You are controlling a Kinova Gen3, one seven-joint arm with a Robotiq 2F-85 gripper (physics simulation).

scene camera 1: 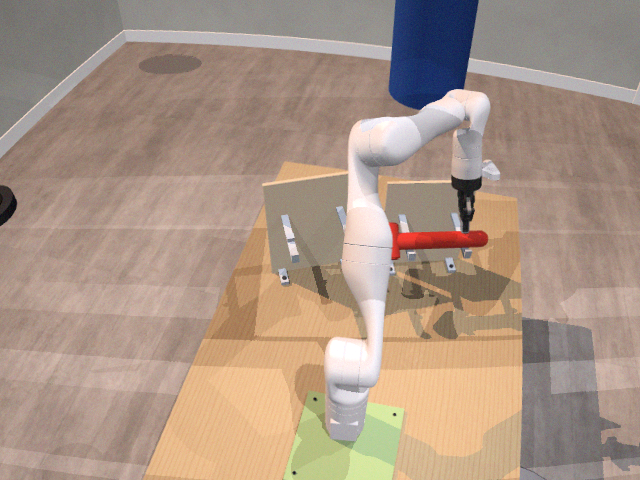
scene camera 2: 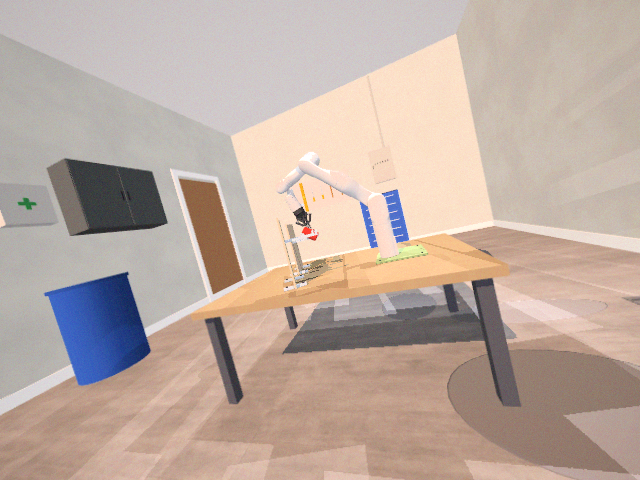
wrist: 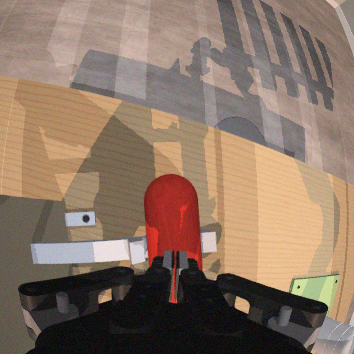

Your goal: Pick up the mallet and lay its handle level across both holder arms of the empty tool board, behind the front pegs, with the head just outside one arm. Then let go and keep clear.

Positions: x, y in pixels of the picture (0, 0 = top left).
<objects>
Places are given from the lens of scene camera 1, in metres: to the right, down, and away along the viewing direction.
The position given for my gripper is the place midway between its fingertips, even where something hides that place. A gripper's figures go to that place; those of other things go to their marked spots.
my gripper (scene camera 1: 464, 231): 0.37, -0.02, 1.29
red mallet (scene camera 1: 450, 239): 0.33, 0.00, 1.28
tool board (scene camera 1: 306, 217): -0.04, -0.06, 1.38
tool board (scene camera 1: 416, 206): 0.26, -0.09, 1.38
</objects>
